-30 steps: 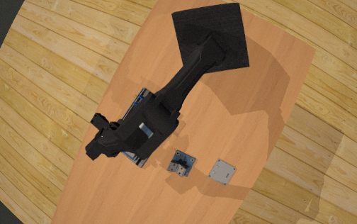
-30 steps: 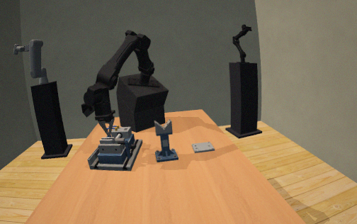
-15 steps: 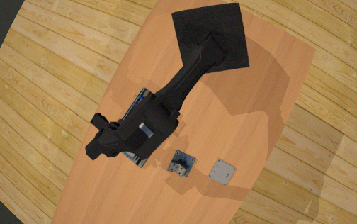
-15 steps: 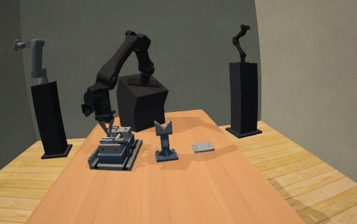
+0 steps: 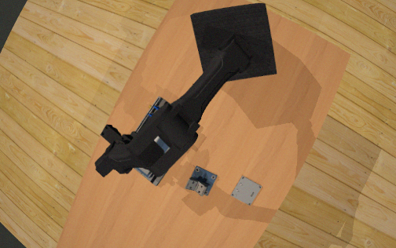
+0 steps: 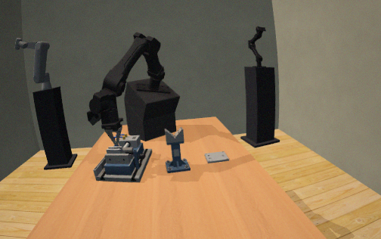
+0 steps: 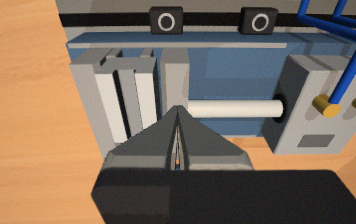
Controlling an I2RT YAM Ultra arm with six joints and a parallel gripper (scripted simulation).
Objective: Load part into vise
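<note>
Now: the part 3 cm ahead of my hand, 2 cm below it and 1 cm to the right of it. The rest, counted from my hand: cylinder rod 4 cm below, 4 cm behind, 3 cm to the left; then moving jaw 4 cm below, 2 cm to the left, 1 cm ahead; then fixed jaw 7 cm ahead, 4 cm below.
</note>
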